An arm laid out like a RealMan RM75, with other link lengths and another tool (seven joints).
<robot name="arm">
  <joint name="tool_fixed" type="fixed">
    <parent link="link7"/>
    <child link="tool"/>
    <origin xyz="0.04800 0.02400 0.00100" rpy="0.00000 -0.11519 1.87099"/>
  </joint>
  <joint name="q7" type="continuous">
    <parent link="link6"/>
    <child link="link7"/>
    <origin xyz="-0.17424 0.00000 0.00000" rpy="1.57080 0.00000 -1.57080"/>
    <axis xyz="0 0 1"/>
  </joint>
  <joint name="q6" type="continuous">
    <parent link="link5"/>
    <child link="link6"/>
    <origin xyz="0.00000 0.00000 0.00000" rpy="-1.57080 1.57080 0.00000"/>
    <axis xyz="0 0 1"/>
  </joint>
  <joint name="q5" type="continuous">
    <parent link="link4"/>
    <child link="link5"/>
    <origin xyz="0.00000 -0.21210 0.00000" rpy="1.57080 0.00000 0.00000"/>
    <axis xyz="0 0 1"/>
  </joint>
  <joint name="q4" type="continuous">
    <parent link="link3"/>
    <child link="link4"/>
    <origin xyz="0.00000 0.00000 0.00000" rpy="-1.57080 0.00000 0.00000"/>
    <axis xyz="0 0 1"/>
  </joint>
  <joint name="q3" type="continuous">
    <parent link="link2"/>
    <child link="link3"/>
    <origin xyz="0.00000 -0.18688 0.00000" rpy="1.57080 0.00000 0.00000"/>
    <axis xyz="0 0 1"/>
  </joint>
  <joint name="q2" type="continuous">
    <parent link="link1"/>
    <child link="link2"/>
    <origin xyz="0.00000 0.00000 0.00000" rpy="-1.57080 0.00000 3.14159"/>
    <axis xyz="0 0 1"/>
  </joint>
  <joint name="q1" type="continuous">
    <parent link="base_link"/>
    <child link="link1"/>
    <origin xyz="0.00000 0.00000 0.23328" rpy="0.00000 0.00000 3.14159"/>
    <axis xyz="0 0 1"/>
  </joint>
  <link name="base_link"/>
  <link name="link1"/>
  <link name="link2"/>
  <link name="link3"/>
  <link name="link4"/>
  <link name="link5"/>
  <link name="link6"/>
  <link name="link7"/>
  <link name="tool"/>
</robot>
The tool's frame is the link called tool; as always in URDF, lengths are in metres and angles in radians. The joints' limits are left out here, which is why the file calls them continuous.
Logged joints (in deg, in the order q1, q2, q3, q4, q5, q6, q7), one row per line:
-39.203, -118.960, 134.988, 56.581, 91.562, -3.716, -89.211
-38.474, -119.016, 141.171, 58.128, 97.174, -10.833, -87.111
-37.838, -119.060, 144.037, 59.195, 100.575, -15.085, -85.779
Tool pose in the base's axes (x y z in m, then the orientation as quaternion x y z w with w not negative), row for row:
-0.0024, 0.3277, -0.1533, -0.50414, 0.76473, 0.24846, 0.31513
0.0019, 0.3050, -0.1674, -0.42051, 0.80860, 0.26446, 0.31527
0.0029, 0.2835, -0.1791, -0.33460, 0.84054, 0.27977, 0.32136
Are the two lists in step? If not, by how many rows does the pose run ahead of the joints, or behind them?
The pose runs 1 row behind the joints: the pose in row i belongs to the joints in row i - 1.
